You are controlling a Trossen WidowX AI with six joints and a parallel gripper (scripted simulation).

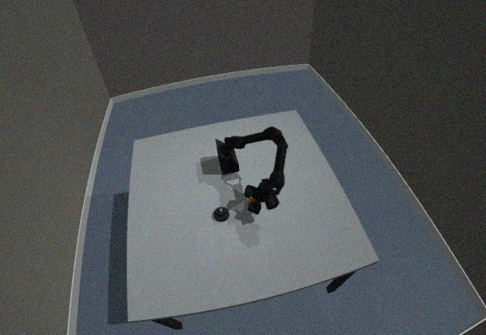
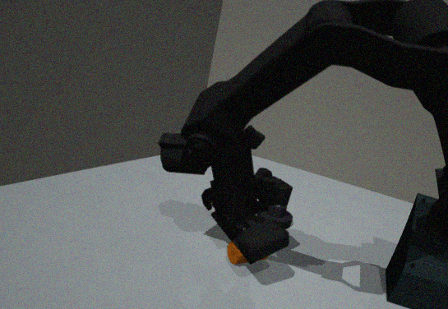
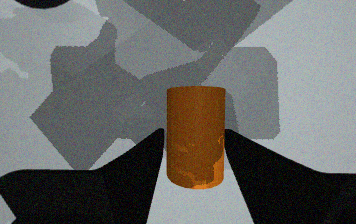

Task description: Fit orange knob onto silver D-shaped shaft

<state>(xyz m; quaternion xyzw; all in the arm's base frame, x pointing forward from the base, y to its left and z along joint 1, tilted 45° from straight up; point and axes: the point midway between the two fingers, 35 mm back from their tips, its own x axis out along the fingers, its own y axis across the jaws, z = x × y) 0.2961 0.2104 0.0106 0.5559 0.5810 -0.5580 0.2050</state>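
My gripper tip is now 18 cm to the left of the round dark pedestal, 5 cm short of it and 2 cm below it. Round my gripper tip: orange knob (1 cm to the left, 1 cm above).
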